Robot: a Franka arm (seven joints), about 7 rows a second.
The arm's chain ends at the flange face. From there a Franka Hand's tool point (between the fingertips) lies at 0.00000 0.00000 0.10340 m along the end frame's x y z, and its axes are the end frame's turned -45 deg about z.
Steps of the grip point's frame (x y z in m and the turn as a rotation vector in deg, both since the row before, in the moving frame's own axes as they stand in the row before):
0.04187 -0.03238 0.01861 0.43 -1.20 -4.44
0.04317 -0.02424 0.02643 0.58 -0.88 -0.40
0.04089 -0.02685 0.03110 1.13 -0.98 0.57
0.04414 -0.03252 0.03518 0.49 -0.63 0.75
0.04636 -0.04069 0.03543 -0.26 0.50 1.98
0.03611 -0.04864 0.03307 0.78 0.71 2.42
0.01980 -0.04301 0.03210 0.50 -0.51 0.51
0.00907 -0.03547 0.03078 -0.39 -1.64 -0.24
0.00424 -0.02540 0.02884 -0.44 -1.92 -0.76
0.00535 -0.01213 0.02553 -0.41 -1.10 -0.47
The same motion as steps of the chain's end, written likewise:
0.00875 -0.05356 0.01864 -0.54 -1.15 -4.44
0.01525 -0.04806 0.02645 -0.21 -1.03 -0.40
0.01262 -0.04769 0.03114 0.11 -1.49 0.57
0.00965 -0.05438 0.03519 -0.10 -0.79 0.75
0.00303 -0.06126 0.03544 0.17 0.54 1.98
-0.00881 -0.05802 0.03309 1.05 -0.05 2.42
-0.01512 -0.04442 0.03211 -0.01 -0.71 0.51
-0.01708 -0.03409 0.03082 -1.44 -0.88 -0.24
-0.01309 -0.02398 0.02890 -1.67 -1.05 -0.76
-0.00392 -0.01429 0.02555 -1.07 -0.49 -0.47

